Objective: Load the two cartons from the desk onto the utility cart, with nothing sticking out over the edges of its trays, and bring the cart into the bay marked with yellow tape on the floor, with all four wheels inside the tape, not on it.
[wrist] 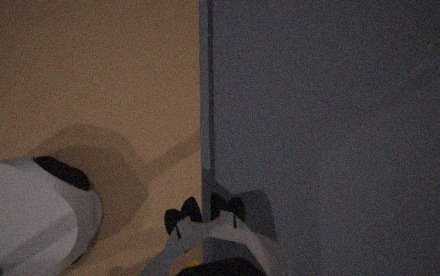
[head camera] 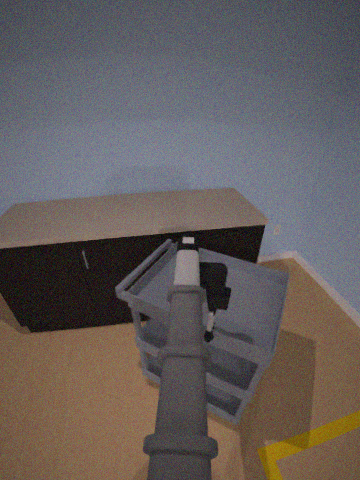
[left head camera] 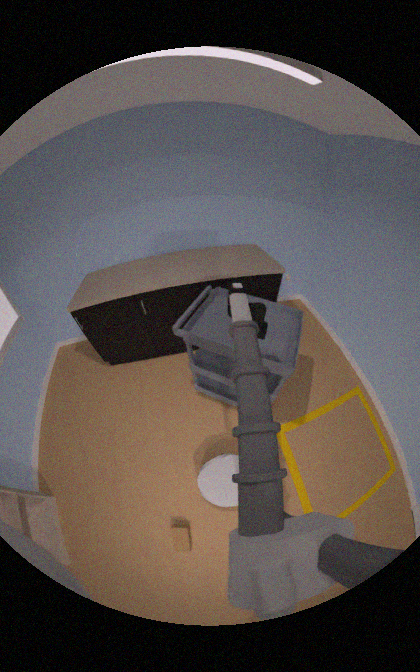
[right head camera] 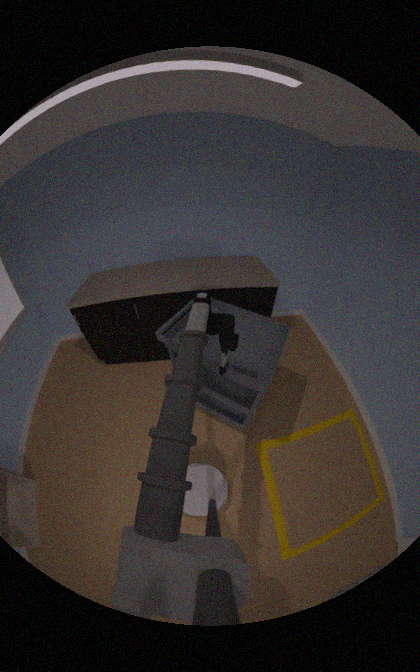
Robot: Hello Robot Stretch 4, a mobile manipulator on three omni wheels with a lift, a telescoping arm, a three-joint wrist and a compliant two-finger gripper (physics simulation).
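Places are measured from the robot's base along level axes (x left, y ahead, z down), in metres.
Pixels of known places: gripper, fingertip midpoint: (wrist: 204, 211) (head camera: 209, 337).
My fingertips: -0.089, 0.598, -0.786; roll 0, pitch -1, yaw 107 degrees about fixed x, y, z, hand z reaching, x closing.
Observation:
Behind a point stands the place of what it marks, as x, y, z.
The grey utility cart (head camera: 250, 300) {-0.288, 0.804, -0.767} (left head camera: 287, 330) (right head camera: 260, 330) (wrist: 325, 125) {-0.071, 0.746, -0.767} stands angled before the dark cabinet, outside the tape. The visible part of its top tray bears no carton; the arm hides part of the cart. My gripper (head camera: 209, 336) {-0.089, 0.598, -0.786} (right head camera: 223, 370) (wrist: 204, 211) {-0.089, 0.598, -0.786} is shut on the cart's near rim, with one fingertip on each side of it in the wrist view. The arm hides the gripper in the left head view. The yellow tape (head camera: 315, 437) {-0.775, 0.460, 0.026} (left head camera: 296, 475) (right head camera: 272, 495) marks a bay to the right. I cannot make out the two cartons.
A dark cabinet (head camera: 80, 285) {0.705, 1.129, -0.490} (left head camera: 140, 330) (right head camera: 130, 330) with a beige top stands behind the cart, along the wall. A white round object (left head camera: 217, 480) (right head camera: 205, 490) (wrist: 35, 215) {-0.002, 0.090, -0.187} stands on the near floor. A small tan block (left head camera: 181, 539) lies left of it.

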